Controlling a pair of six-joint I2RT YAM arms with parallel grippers.
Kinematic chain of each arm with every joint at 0, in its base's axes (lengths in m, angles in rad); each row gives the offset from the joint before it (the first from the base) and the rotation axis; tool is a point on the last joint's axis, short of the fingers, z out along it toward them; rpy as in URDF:
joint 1: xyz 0 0 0.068 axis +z
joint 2: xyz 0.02 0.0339 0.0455 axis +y
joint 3: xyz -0.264 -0.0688 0 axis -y
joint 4: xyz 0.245 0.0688 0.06 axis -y
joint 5: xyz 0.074 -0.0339 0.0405 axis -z
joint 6: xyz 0.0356 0 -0.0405 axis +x
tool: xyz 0 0 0 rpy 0 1.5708 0
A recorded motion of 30 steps. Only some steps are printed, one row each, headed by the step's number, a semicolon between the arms.
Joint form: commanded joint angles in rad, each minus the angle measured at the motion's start. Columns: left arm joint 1, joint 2, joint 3, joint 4, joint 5, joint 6; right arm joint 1, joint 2, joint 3, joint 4, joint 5, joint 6.
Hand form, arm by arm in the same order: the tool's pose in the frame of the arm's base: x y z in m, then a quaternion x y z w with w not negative. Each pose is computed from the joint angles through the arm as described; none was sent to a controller.
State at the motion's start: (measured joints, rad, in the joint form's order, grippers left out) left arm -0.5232 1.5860 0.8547 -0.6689 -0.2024 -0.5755; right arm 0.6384 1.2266 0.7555 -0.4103 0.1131 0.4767
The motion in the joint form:
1: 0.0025 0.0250 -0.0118 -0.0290 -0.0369 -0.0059; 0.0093 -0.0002 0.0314 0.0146 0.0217 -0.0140
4: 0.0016 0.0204 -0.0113 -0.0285 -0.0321 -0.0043; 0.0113 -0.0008 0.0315 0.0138 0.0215 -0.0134
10: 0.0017 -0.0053 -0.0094 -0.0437 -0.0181 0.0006; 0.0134 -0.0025 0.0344 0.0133 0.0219 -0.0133
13: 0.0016 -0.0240 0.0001 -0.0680 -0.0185 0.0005; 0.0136 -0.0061 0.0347 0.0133 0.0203 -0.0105
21: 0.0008 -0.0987 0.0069 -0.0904 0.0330 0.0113; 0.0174 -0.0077 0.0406 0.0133 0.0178 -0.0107
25: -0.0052 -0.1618 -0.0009 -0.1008 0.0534 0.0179; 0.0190 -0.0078 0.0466 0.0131 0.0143 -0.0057
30: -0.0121 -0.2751 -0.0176 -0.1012 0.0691 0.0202; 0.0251 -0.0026 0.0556 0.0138 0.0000 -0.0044
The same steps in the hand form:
1: 0.2296 -0.1220 0.1422 -0.03634 0.99084 0.07433 0.10671; 0.2034 0.1479 0.2310 -0.06188 0.92926 0.13569 0.33798
4: 0.2295 -0.1223 0.1434 -0.03530 0.99101 0.07086 0.10781; 0.2030 0.1482 0.2311 -0.06257 0.92924 0.13619 0.33772
10: 0.2275 -0.1217 0.1497 -0.03323 0.99152 0.06194 0.10928; 0.2028 0.1487 0.2324 -0.06323 0.92845 0.13745 0.33926
13: 0.2264 -0.1211 0.1561 -0.03346 0.99137 0.06108 0.11103; 0.2024 0.1486 0.2334 -0.06213 0.92786 0.13960 0.34019
21: 0.2213 -0.1205 0.1745 -0.02858 0.99174 0.02432 0.12267; 0.2023 0.1498 0.2356 -0.06409 0.92643 0.14314 0.34224
25: 0.2143 -0.1190 0.1866 -0.02303 0.99037 0.00400 0.13647; 0.2025 0.1506 0.2376 -0.06289 0.92552 0.14719 0.34321
30: 0.2025 -0.1146 0.2067 -0.02068 0.98432 -0.02803 0.17290; 0.2028 0.1534 0.2393 -0.06757 0.92469 0.15530 0.34097

